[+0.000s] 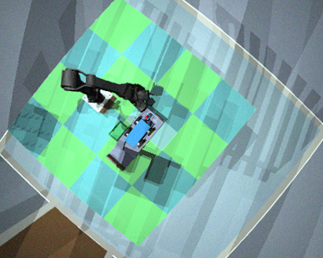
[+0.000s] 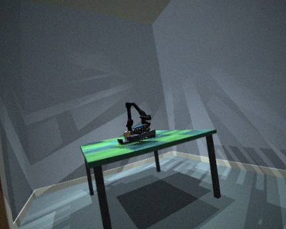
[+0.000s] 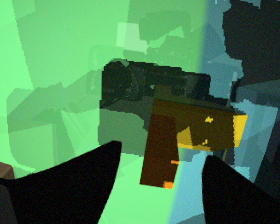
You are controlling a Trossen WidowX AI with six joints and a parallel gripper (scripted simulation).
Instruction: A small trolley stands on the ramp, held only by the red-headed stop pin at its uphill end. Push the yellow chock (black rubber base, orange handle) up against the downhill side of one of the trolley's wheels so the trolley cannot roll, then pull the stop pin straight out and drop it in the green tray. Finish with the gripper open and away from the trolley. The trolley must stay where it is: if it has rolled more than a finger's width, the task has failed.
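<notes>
Right now the yellow chock is 30 mm below my gripper tip and 20 mm ahead of it. From my gripper tip the other things lie so: blue trolley: 160 mm ahead, 130 mm to the right, 60 mm above; stop pin: 140 mm ahead, 80 mm above, 20 mm to the right; ramp: 160 mm ahead, 140 mm to the right.
</notes>
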